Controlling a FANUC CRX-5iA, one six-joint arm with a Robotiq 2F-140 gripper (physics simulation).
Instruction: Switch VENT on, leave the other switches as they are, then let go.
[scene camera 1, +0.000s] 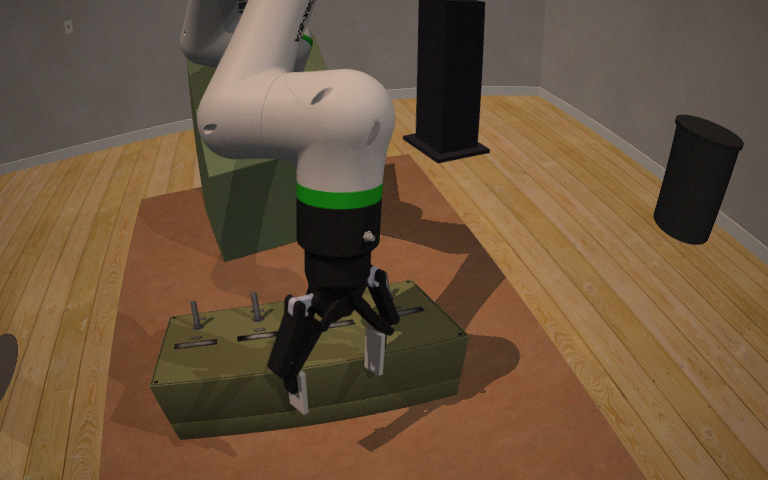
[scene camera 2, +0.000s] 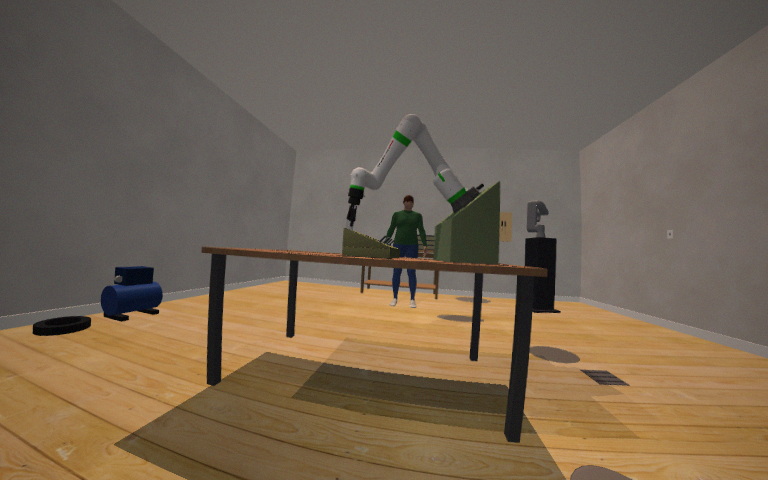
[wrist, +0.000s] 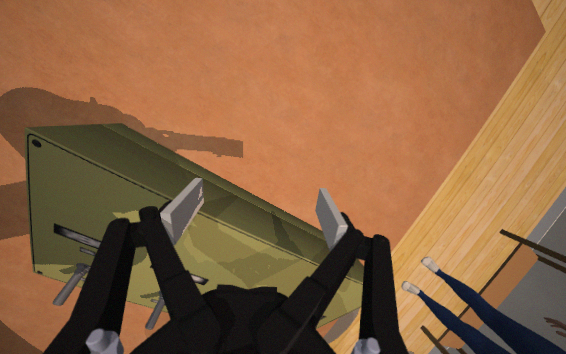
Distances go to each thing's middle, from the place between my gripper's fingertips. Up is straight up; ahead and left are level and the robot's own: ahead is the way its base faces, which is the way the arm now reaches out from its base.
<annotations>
The olive switch box (scene camera 1: 211, 379) lies 18 cm behind my hand and 8 cm below it.
</annotations>
